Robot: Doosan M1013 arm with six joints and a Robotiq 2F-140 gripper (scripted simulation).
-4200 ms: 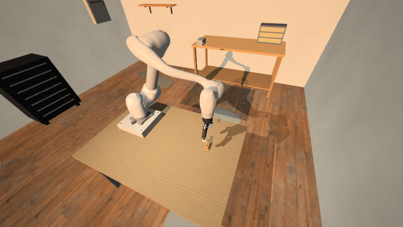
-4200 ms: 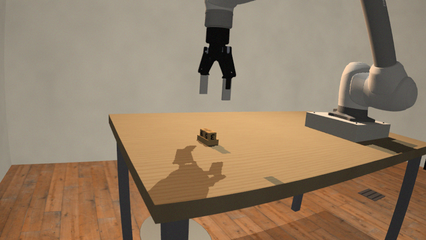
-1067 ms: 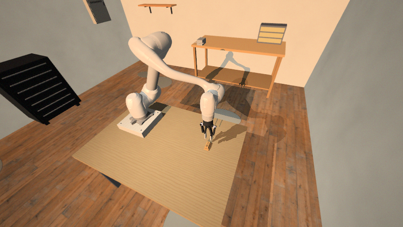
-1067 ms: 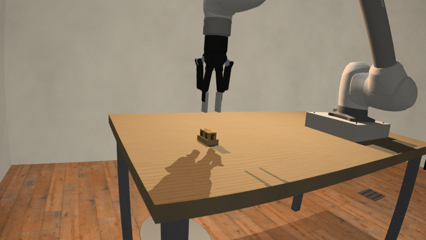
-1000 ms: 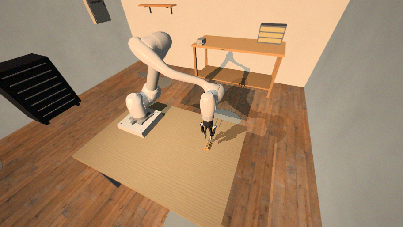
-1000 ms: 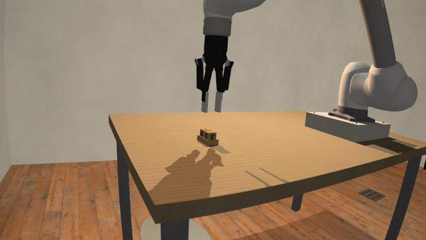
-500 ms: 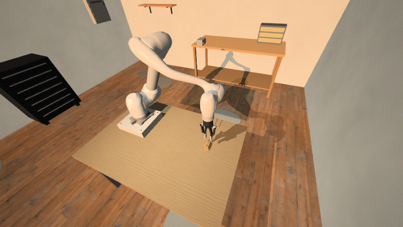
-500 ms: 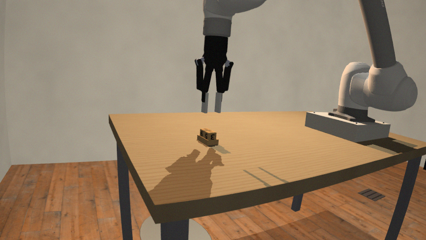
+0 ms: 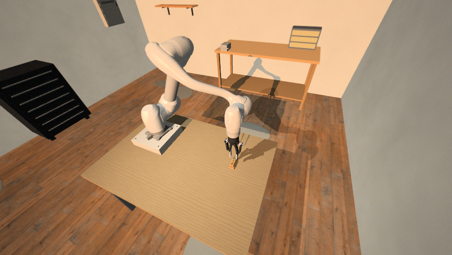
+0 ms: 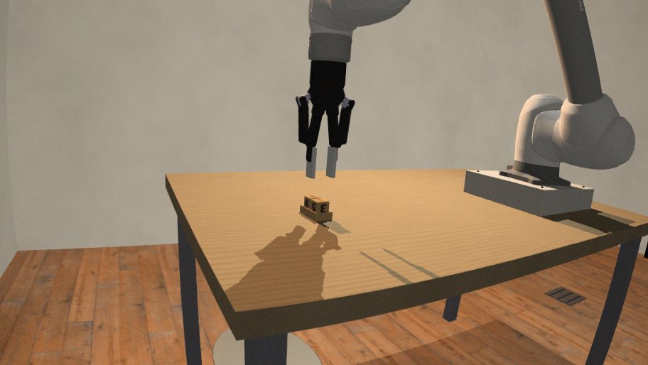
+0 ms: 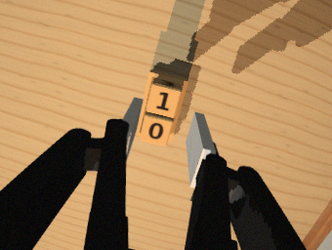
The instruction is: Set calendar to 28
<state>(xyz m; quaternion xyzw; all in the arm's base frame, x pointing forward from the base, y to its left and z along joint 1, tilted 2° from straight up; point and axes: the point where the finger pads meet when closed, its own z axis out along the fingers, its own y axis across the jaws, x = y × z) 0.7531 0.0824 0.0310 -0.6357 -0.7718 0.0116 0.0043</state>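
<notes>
My hand is 20 mm to the left of the wooden calendar tray and 110 mm above it.
</notes>
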